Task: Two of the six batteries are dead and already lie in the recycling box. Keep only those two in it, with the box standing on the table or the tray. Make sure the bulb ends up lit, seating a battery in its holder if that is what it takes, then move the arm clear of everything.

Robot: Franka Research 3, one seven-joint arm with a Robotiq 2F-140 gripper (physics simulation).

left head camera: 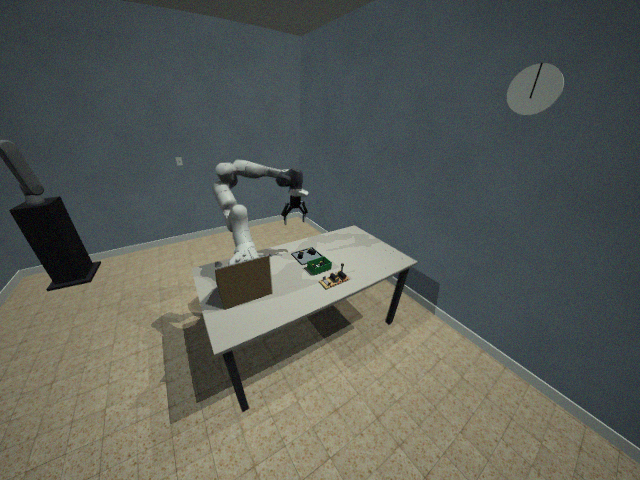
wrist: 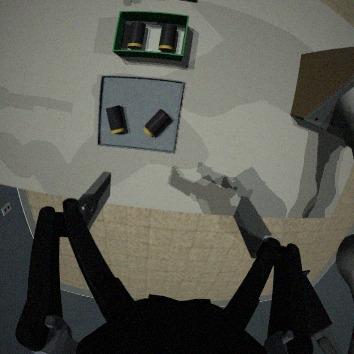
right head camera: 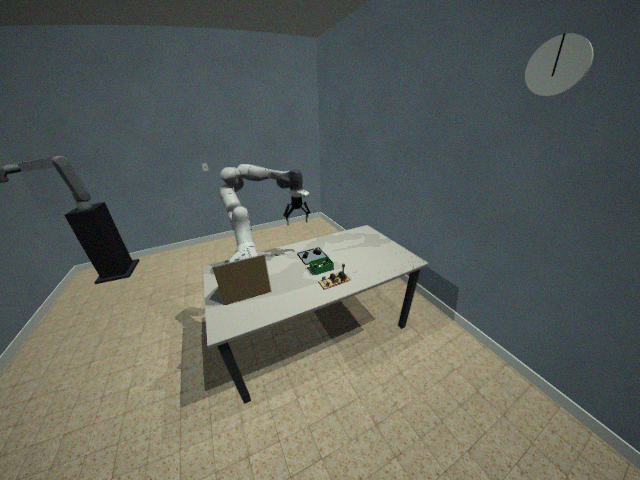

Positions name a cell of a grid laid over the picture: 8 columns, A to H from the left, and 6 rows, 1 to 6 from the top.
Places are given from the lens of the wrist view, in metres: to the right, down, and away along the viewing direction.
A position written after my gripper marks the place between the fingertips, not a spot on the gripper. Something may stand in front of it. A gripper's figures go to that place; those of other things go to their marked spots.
my gripper (wrist: D4): 0.00, 0.02, 0.19
grey tray (wrist: D2): -0.08, -0.19, 0.41
